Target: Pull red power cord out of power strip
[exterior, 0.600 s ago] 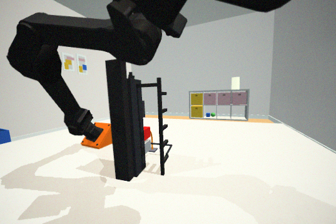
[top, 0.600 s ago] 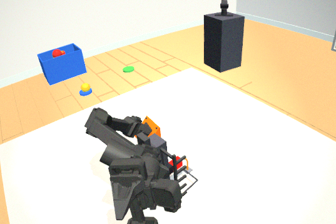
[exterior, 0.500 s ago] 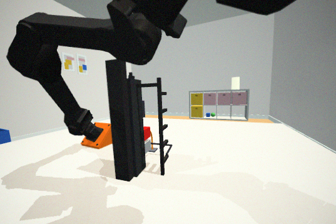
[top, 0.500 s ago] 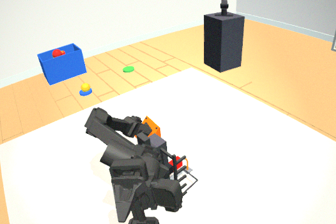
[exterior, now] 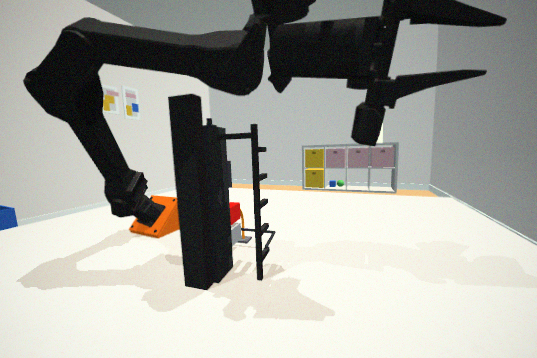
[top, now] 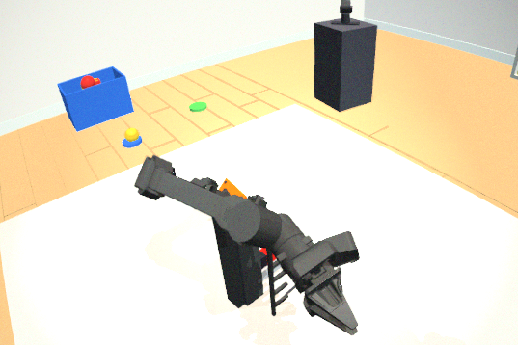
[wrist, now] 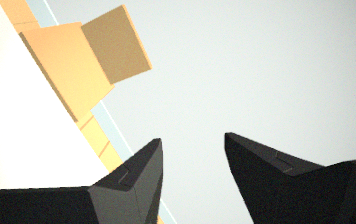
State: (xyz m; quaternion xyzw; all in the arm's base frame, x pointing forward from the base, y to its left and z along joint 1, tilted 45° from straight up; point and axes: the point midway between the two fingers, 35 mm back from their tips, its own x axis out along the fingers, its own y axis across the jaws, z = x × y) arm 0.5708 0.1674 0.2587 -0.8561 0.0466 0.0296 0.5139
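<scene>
The red plug lies 350 mm behind my gripper tip, 200 mm below it and 50 mm to the left of it.
</scene>
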